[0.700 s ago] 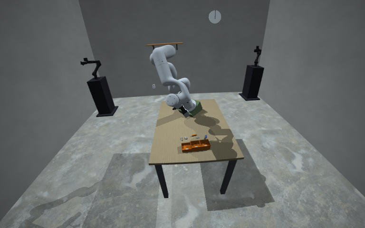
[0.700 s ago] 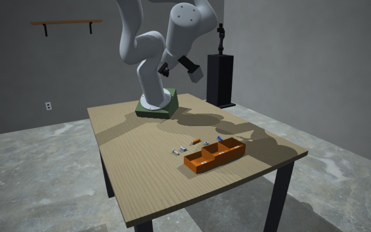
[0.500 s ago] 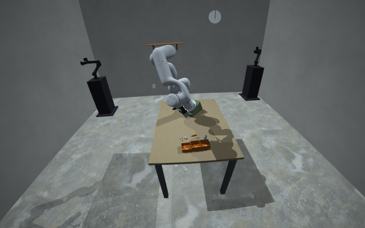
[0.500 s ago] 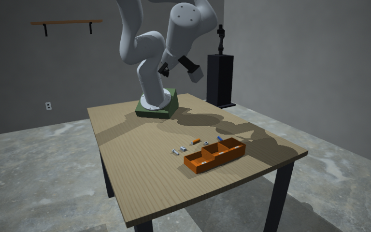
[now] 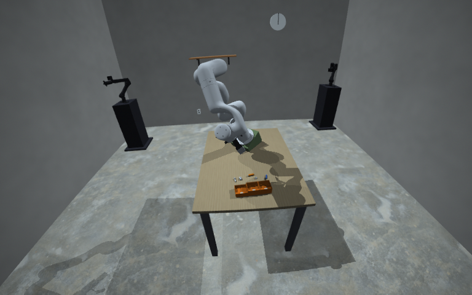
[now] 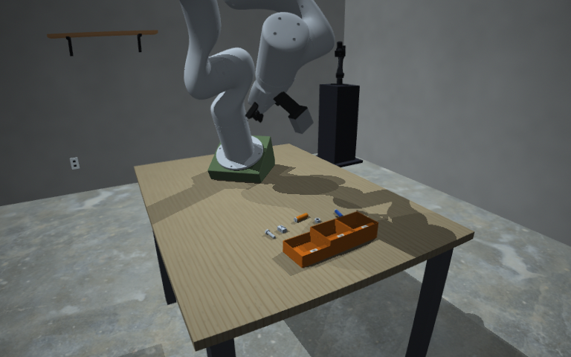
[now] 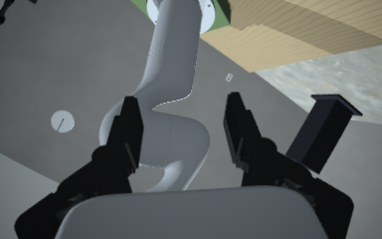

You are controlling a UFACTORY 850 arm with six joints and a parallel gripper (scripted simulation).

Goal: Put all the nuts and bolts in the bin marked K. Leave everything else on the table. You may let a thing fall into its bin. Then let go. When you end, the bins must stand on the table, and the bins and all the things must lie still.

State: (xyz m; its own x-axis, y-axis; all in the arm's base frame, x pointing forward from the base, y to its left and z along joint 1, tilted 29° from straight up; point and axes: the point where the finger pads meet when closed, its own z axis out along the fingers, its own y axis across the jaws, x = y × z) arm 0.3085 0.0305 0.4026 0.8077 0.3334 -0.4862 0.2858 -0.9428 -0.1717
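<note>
My hand is 180 mm short of the orange three-compartment bin, 90 mm to the right of it and 320 mm above it. From my hand the other things lie so: silver bolt (50 mm ahead, 30 mm to the right, 330 mm below); then grey sharpener-like block (50 mm ahead, 10 mm to the left, 330 mm below); then orange cylinder (20 mm ahead, 100 mm to the left, 330 mm below).
</note>
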